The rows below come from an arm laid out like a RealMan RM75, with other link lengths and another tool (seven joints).
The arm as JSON. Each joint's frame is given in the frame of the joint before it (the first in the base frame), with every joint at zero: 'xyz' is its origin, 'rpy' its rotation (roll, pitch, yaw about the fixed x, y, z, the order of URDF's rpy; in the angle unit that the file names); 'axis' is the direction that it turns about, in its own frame. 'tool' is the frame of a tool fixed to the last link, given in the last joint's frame.
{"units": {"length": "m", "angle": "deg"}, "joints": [
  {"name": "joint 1", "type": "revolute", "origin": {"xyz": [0.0, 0.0, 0.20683], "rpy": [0.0, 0.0, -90.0]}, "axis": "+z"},
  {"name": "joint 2", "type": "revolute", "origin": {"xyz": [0.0, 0.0, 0.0], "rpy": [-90.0, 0.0, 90.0]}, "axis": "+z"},
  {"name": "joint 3", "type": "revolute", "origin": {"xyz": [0.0, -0.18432, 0.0], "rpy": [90.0, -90.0, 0.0]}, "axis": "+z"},
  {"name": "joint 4", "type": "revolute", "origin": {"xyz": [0.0, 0.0, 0.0], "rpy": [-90.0, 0.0, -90.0]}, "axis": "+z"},
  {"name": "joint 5", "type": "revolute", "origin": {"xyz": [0.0, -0.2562, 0.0], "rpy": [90.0, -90.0, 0.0]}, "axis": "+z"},
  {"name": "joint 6", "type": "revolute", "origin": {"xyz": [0.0, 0.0, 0.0], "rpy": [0.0, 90.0, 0.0]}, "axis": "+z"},
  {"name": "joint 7", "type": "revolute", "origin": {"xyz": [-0.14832, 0.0, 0.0], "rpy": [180.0, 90.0, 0.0]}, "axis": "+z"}
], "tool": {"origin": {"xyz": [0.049, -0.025, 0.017], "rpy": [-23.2, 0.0, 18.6]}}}
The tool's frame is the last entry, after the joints.
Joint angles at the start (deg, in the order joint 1, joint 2, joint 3, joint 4, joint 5, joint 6, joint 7): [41.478, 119.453, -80.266, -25.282, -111.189, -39.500, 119.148]
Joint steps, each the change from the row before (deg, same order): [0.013, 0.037, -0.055, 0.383, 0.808, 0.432, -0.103]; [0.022, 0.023, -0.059, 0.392, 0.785, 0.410, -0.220]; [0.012, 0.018, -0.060, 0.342, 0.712, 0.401, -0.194]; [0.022, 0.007, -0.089, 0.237, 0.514, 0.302, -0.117]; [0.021, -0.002, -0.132, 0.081, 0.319, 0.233, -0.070]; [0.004, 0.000, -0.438, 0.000, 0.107, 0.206, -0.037]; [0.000, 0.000, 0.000, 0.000, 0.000, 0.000, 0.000]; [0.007, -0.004, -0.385, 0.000, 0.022, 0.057, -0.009]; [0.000, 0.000, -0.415, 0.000, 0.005, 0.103, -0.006]
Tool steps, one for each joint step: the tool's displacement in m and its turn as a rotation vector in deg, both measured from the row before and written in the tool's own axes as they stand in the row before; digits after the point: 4 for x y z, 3 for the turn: [0.0010, 0.0008, 0.0008, 0.333, -0.284, 0.642]; [0.0010, 0.0007, 0.0007, 0.304, -0.211, 0.520]; [0.0010, 0.0006, 0.0005, 0.301, -0.164, 0.485]; [0.0007, 0.0004, 0.0003, 0.212, -0.093, 0.327]; [0.0001, -0.0002, 0.0000, 0.172, 0.001, 0.114]; [-0.0005, 0.0000, 0.0005, -0.064, 0.234, -0.233]; [0.0000, 0.0000, 0.0000, 0.000, 0.000, 0.000]; [-0.0006, 0.0003, 0.0006, -0.174, 0.174, -0.260]; [-0.0005, 0.0003, 0.0006, -0.169, 0.222, -0.269]
